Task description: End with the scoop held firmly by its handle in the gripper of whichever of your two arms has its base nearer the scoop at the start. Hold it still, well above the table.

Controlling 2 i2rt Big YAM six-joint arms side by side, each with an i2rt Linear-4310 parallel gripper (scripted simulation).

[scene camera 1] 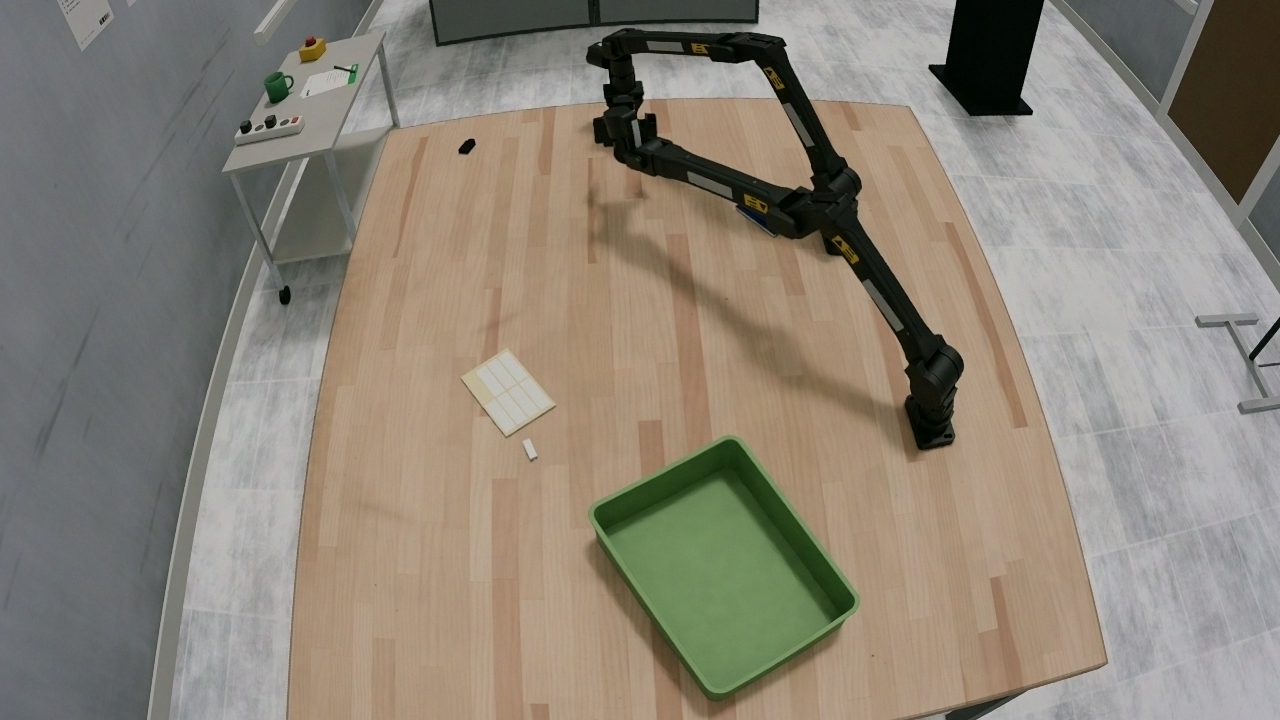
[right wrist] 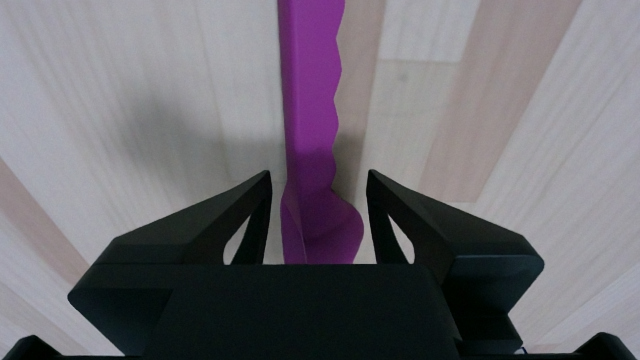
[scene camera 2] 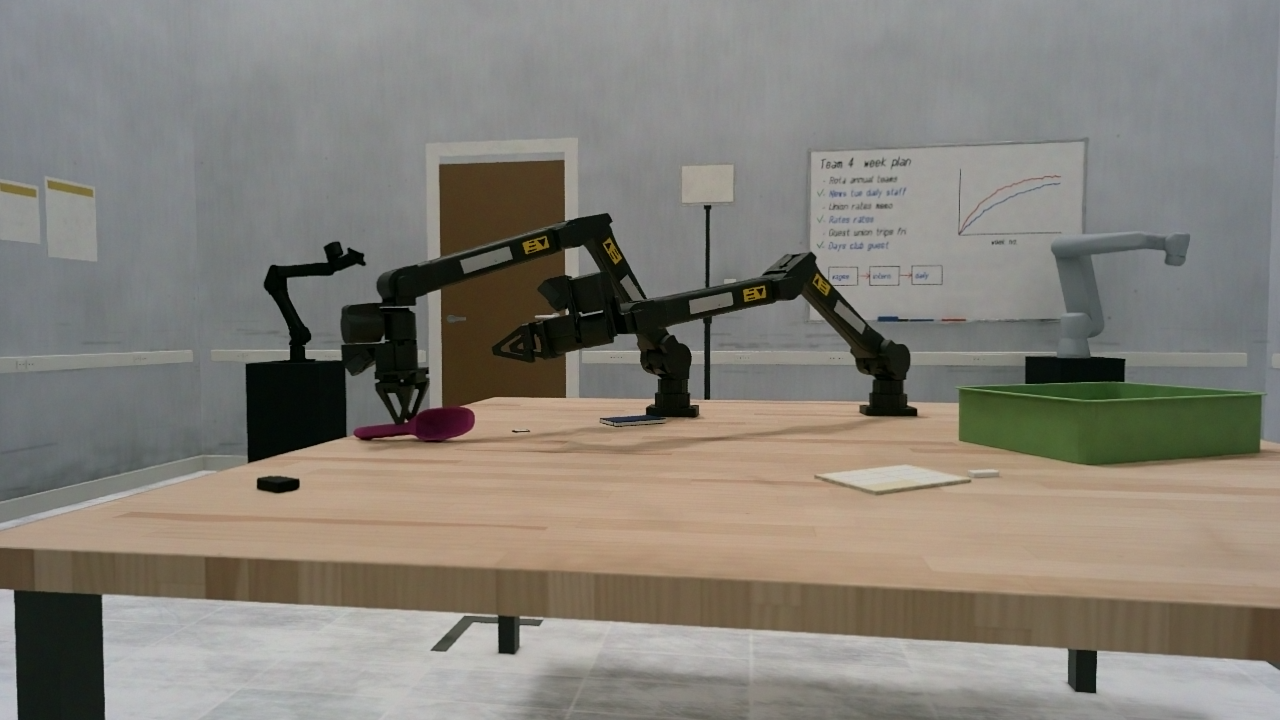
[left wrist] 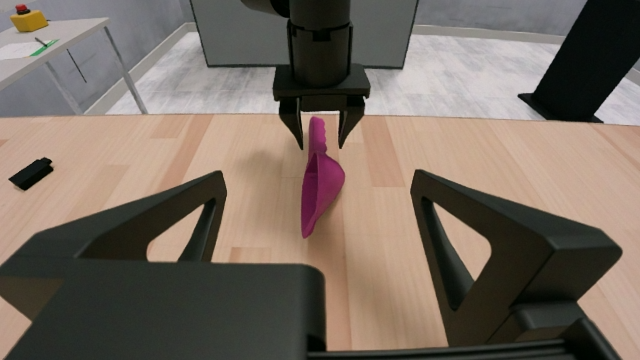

Labels:
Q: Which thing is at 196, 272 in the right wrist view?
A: My right gripper.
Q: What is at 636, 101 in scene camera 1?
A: My right gripper.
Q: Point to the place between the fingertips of my left gripper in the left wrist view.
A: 318, 180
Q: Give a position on a scoop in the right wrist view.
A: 317, 226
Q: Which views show my right gripper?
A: Scene camera 1, the right wrist view, scene camera 2 and the left wrist view: all of them.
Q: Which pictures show the green tray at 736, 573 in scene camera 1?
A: Scene camera 1 and scene camera 2 only.

